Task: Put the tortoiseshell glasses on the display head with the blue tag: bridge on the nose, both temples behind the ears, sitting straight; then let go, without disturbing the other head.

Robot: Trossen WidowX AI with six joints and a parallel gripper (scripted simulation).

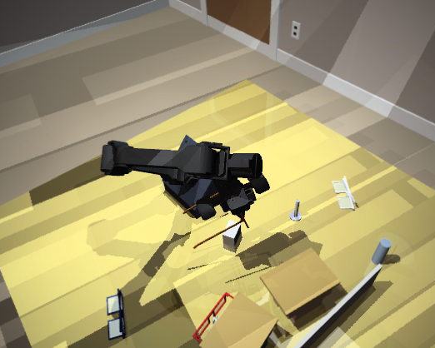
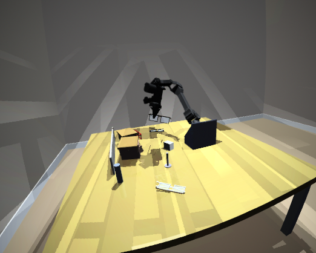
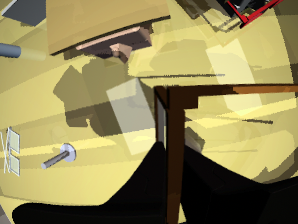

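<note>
Now: gripper tip 90 mm past the white cube, 20 mm to the right of it and 200 mm above it. From my gripper tip the other things lie so: post (40 mm behind, 240 mm to the left, 200 mm below); then display head (150 mm ahead, 60 mm to the left, 170 mm below); then long panel (300 mm ahead, 30 mm to the right, 170 mm below).
</note>
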